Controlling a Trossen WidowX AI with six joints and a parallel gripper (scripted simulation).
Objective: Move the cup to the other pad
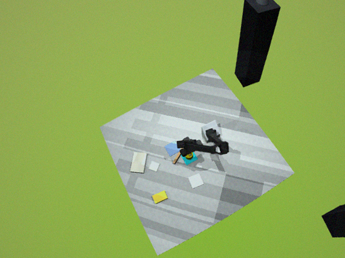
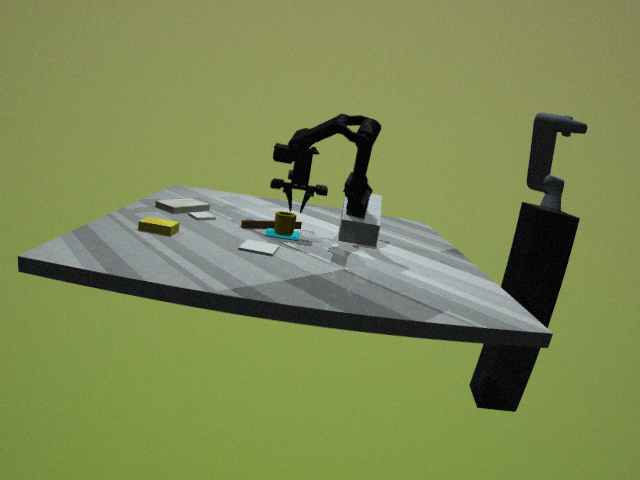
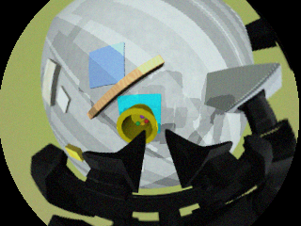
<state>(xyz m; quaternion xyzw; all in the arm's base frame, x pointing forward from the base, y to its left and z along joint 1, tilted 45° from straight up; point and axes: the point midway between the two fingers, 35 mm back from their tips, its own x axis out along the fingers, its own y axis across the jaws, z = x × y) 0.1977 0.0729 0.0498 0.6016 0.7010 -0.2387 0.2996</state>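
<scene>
Now: gripper tip 50 mm above the yellow cup and 30 mm short of it. Also, from my gripper tip: green marble (70 mm below, 30 mm ahead, 20 mm to the left); then cyan pad (90 mm below, 30 mm ahead, 10 mm to the left); then brown wooden bar (80 mm below, 80 mm ahead, 60 mm to the right).
</scene>
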